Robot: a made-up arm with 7 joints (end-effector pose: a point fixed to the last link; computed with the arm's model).
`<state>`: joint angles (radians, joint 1 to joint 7).
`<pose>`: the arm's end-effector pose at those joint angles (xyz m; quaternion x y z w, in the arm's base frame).
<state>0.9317 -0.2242 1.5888 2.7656 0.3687 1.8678 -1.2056</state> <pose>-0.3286 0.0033 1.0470 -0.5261 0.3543 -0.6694 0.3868</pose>
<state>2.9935 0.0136 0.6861 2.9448 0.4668 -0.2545 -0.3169</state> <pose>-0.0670 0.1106 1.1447 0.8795 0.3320 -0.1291 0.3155</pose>
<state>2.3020 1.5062 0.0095 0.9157 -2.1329 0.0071 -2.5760</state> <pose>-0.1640 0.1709 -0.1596 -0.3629 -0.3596 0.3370 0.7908</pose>
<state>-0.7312 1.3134 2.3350 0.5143 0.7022 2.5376 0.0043</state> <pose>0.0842 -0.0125 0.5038 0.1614 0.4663 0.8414 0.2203</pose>
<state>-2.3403 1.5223 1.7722 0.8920 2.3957 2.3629 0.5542</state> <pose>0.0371 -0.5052 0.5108 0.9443 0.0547 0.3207 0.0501</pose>
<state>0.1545 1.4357 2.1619 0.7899 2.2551 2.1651 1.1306</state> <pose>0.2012 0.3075 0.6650 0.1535 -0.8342 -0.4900 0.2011</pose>
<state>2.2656 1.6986 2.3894 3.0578 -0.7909 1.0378 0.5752</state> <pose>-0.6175 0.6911 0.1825 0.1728 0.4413 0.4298 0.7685</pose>
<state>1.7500 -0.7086 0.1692 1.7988 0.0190 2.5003 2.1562</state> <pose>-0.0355 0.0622 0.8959 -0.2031 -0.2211 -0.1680 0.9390</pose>
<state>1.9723 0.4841 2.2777 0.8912 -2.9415 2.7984 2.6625</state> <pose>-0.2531 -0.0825 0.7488 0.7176 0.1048 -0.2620 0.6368</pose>
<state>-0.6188 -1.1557 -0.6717 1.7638 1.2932 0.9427 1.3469</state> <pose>-0.4205 -0.0880 0.9496 0.7186 -0.4359 -0.5219 0.1457</pose>
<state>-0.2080 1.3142 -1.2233 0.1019 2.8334 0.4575 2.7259</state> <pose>-0.0129 -0.2009 0.1870 -0.4491 0.2646 -0.0463 0.8521</pose>
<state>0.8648 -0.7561 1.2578 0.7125 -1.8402 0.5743 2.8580</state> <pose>-0.2572 0.3098 0.5110 0.4690 -0.6867 0.1305 0.5399</pose>
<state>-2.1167 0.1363 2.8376 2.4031 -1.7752 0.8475 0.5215</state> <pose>0.1425 0.1216 1.1714 -0.4056 -0.8808 -0.1616 0.1833</pose>
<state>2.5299 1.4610 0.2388 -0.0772 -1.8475 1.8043 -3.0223</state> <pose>-0.0150 0.1546 0.1029 0.1298 -0.7084 0.6755 0.1581</pose>
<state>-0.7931 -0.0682 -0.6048 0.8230 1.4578 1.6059 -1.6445</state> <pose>0.2070 -0.4584 0.5281 0.1412 -0.7151 -0.3273 0.6013</pose>
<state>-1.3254 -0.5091 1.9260 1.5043 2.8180 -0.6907 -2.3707</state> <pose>0.3395 0.3385 0.5851 -0.2294 -0.6252 0.0009 0.7460</pose>
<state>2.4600 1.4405 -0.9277 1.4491 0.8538 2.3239 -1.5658</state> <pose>-0.1655 0.5160 -0.0460 -0.0111 0.4628 0.7848 0.4121</pose>
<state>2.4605 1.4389 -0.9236 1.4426 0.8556 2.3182 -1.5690</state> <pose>-0.1656 0.5143 -0.0470 -0.0088 0.4630 0.7846 0.4121</pose>
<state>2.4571 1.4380 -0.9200 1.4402 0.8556 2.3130 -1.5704</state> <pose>-0.1641 0.5139 -0.0479 -0.0072 0.4629 0.7845 0.4126</pose>
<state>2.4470 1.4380 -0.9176 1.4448 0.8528 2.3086 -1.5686</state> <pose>-0.1601 0.5162 -0.0487 -0.0067 0.4619 0.7845 0.4138</pose>
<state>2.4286 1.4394 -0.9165 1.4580 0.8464 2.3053 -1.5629</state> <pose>-0.1527 0.5216 -0.0494 -0.0077 0.4600 0.7844 0.4161</pose>
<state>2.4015 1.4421 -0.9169 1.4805 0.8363 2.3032 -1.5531</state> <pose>-0.1416 0.5301 -0.0499 -0.0101 0.4569 0.7844 0.4193</pose>
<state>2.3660 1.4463 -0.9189 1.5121 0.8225 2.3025 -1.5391</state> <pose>-0.1266 0.5414 -0.0502 -0.0143 0.4527 0.7844 0.4238</pose>
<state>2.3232 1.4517 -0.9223 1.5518 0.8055 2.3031 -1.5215</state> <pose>-0.1079 0.5547 -0.0501 -0.0202 0.4474 0.7843 0.4292</pose>
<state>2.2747 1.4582 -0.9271 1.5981 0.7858 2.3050 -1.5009</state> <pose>-0.0858 0.5692 -0.0496 -0.0278 0.4410 0.7842 0.4356</pose>
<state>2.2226 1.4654 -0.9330 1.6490 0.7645 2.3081 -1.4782</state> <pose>-0.0611 0.5839 -0.0486 -0.0368 0.4338 0.7838 0.4428</pose>
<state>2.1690 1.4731 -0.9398 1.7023 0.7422 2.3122 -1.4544</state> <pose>-0.0346 0.5977 -0.0471 -0.0471 0.4260 0.7832 0.4505</pose>
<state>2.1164 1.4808 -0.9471 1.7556 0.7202 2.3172 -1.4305</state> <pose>-0.0078 0.6101 -0.0452 -0.0581 0.4179 0.7822 0.4584</pose>
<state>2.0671 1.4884 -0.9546 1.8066 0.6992 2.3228 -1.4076</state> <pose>0.0181 0.6206 -0.0430 -0.0695 0.4101 0.7809 0.4660</pose>
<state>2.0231 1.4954 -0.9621 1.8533 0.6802 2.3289 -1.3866</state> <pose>0.0418 0.6289 -0.0406 -0.0807 0.4029 0.7793 0.4731</pose>
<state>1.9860 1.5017 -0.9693 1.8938 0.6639 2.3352 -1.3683</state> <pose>0.0622 0.6353 -0.0383 -0.0911 0.3966 0.7777 0.4792</pose>
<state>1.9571 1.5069 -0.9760 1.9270 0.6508 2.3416 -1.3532</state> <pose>0.0782 0.6399 -0.0360 -0.1002 0.3916 0.7761 0.4840</pose>
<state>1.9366 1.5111 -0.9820 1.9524 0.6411 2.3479 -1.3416</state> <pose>0.0898 0.6432 -0.0340 -0.1078 0.3879 0.7748 0.4875</pose>
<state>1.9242 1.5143 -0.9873 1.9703 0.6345 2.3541 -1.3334</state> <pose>0.0968 0.6453 -0.0323 -0.1138 0.3855 0.7738 0.4896</pose>
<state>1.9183 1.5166 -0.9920 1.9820 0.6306 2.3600 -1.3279</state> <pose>0.1003 0.6468 -0.0308 -0.1185 0.3842 0.7731 0.4906</pose>
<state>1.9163 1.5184 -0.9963 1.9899 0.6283 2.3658 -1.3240</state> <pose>0.1015 0.6479 -0.0296 -0.1222 0.3836 0.7725 0.4910</pose>
